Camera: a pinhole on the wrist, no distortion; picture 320 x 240 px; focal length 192.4 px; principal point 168.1 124.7 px. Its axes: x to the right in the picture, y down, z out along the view. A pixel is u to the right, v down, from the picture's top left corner.
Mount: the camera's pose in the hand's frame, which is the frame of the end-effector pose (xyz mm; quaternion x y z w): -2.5 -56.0 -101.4 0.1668 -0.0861 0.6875 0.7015
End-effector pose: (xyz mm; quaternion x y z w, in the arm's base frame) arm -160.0 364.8 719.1 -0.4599 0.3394 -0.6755 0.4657
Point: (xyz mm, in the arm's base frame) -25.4 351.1 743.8
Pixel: outside the picture
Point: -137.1 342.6 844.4
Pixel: 193 82
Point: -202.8 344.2 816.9
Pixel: 170 42
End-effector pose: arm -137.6 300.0 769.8 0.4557 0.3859 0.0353 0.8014
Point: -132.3 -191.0 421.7
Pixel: 38 137
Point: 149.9 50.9 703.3
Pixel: 215 87
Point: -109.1 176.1 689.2
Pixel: 169 127
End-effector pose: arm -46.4 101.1 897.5 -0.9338 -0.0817 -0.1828 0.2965
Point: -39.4 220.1 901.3
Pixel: 193 129
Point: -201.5 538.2 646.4
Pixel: 158 228
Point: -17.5 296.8 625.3
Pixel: 267 185
